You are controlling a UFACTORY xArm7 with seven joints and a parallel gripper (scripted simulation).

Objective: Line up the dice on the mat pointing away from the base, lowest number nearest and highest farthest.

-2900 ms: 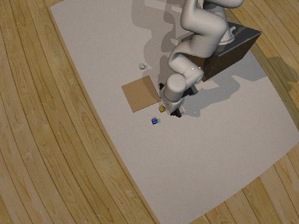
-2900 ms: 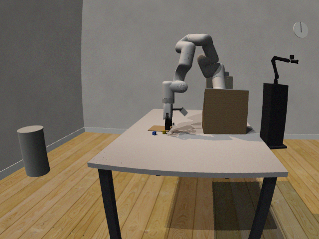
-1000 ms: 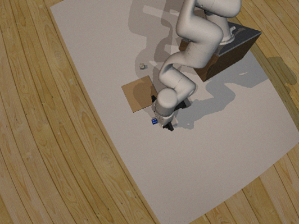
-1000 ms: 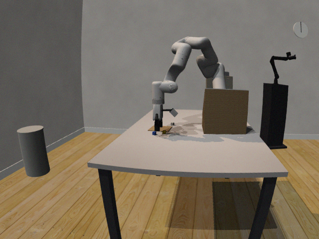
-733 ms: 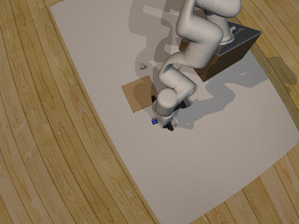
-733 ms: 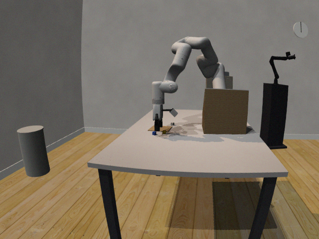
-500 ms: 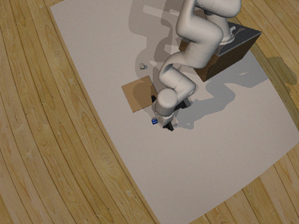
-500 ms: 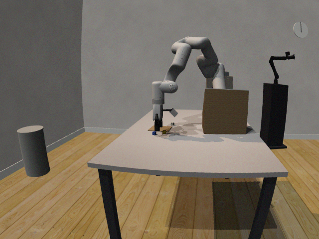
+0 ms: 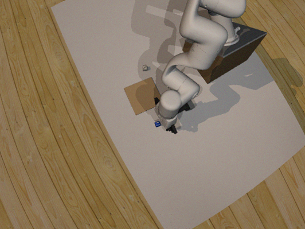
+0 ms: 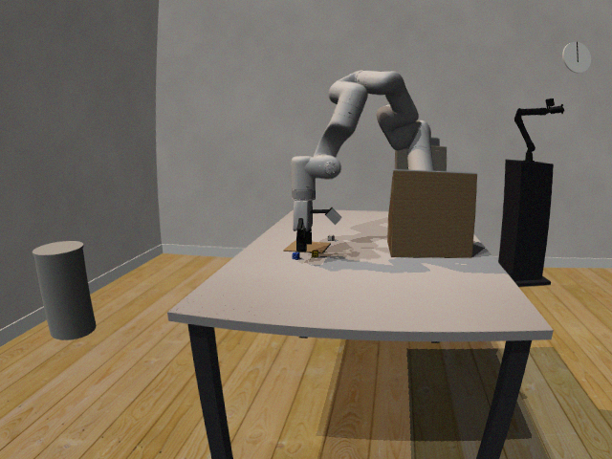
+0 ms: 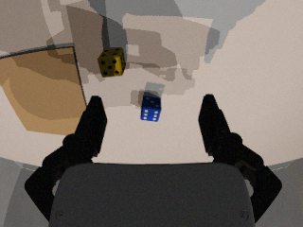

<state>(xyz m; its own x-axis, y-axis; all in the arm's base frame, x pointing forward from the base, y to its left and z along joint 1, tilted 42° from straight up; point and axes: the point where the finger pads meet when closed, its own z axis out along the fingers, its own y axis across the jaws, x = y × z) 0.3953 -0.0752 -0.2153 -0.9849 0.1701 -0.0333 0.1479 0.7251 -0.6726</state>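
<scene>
Right now my hand is 40 mm above the blue die, 30 mm short of it and 10 mm to the left of it. Round my hand: yellow die 40 mm below, 30 mm to the right, 30 mm behind; then brown mat 150 mm to the right, 50 mm below, 10 mm behind; then white die 260 mm to the right, 90 mm behind, 40 mm below.
</scene>
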